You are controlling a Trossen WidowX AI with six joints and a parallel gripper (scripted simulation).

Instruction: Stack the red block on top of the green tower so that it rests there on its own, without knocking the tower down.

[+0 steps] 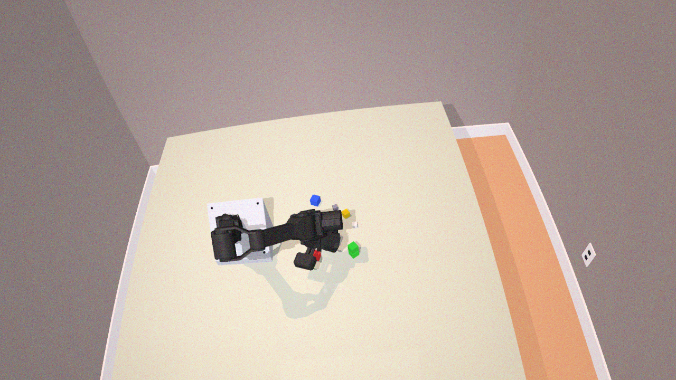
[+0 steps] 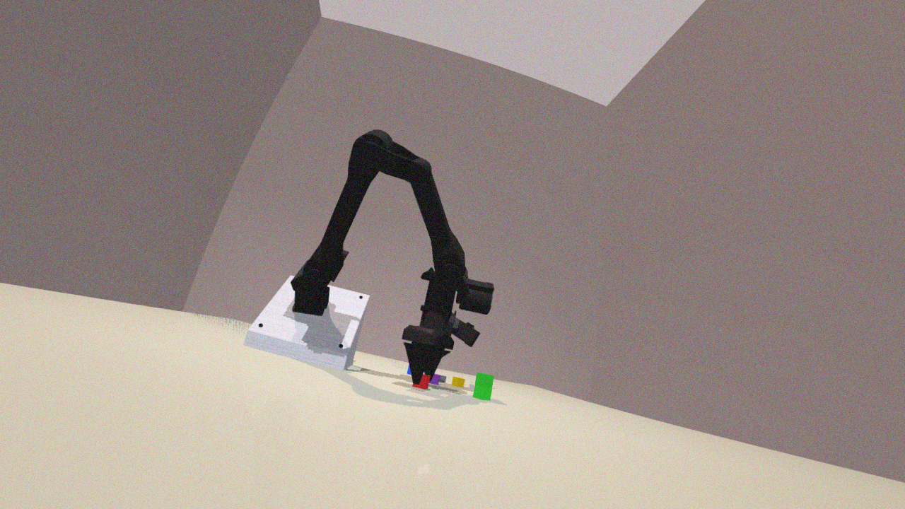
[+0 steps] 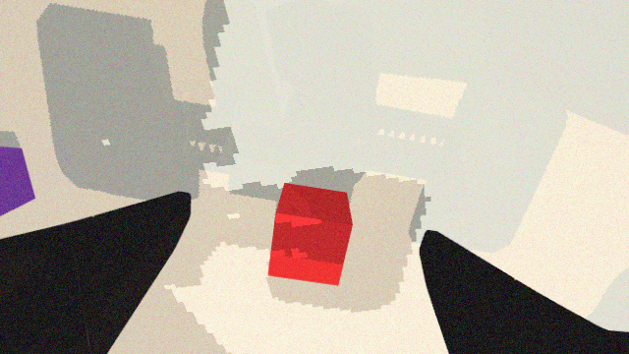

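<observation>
Right now the red block is right at my gripper tip.
</observation>
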